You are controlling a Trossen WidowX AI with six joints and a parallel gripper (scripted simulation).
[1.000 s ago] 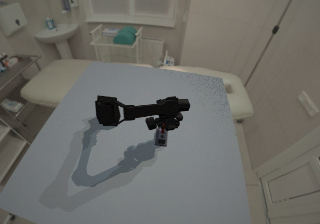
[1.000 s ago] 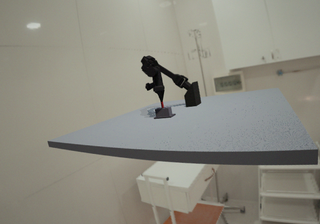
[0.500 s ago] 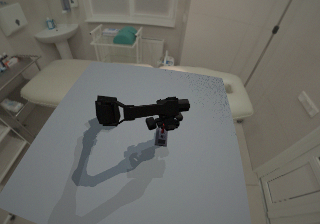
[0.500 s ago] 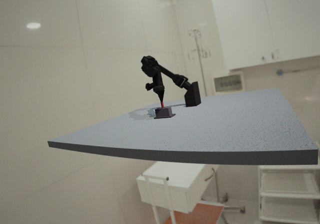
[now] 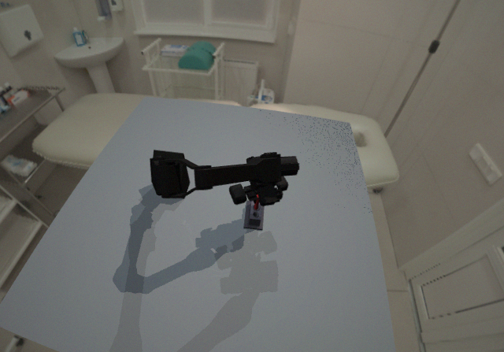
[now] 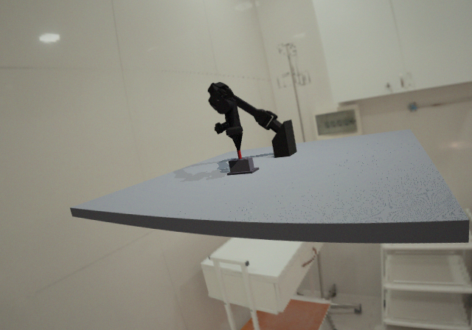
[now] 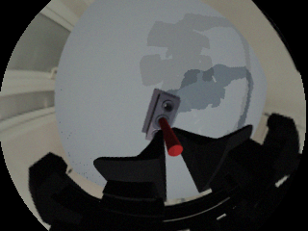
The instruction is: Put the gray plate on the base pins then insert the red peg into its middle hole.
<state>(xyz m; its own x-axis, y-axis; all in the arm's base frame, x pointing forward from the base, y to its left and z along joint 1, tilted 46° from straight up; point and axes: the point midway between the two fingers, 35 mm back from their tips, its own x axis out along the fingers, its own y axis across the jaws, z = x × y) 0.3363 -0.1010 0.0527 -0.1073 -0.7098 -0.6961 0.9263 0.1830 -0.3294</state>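
My gripper tip is right at the red peg. The rest, counted from my gripper tip: gray plate (50 mm below); then dark base (90 mm below).
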